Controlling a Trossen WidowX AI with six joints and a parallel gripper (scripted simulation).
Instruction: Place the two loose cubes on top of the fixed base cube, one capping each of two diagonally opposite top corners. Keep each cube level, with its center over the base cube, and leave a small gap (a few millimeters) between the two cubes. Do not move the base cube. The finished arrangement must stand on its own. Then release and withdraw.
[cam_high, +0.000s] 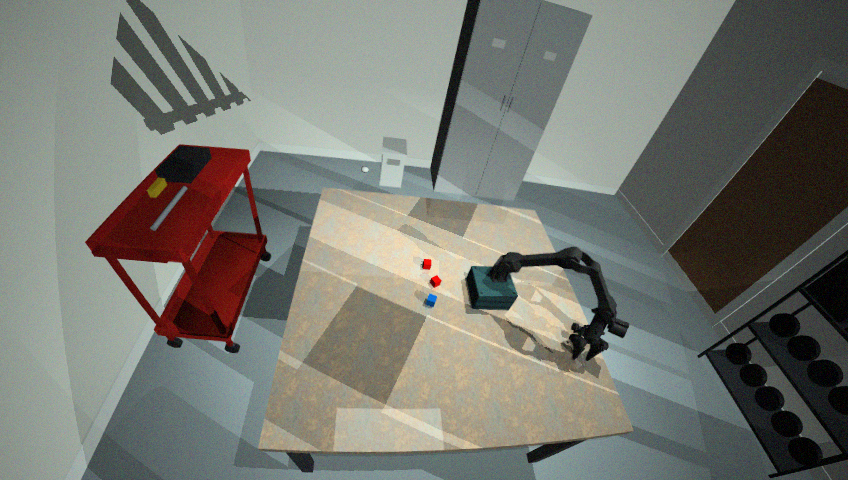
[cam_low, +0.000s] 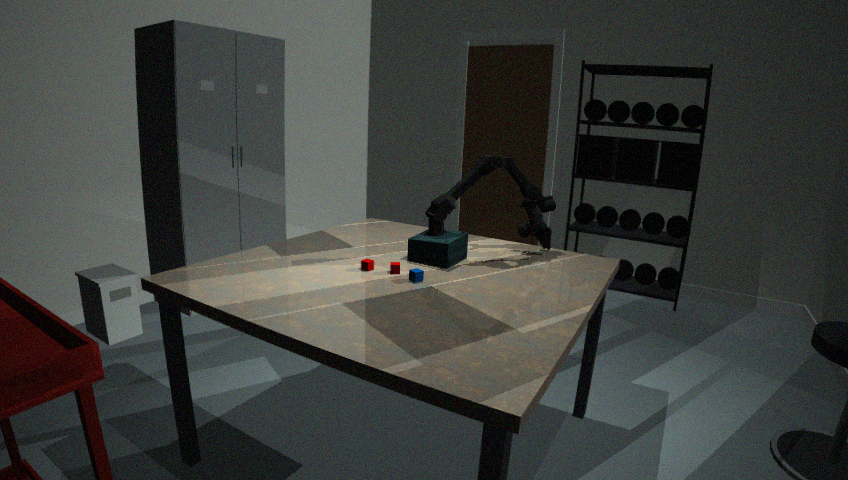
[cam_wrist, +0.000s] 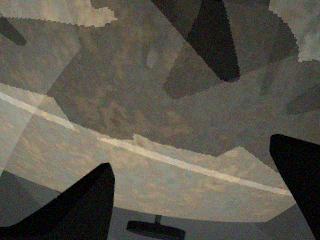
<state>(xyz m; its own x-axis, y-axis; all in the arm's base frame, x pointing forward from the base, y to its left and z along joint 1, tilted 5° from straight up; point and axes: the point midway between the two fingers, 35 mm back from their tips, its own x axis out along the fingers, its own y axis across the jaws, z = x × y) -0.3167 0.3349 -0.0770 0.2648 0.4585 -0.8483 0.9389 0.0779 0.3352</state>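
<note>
My gripper tip is 60 cm short of the blue cube, 26 cm to the left of it and 1 cm above it. The rest, counted from my gripper tip: red cube (61 cm ahead, 46 cm to the right, 1 cm below).
</note>
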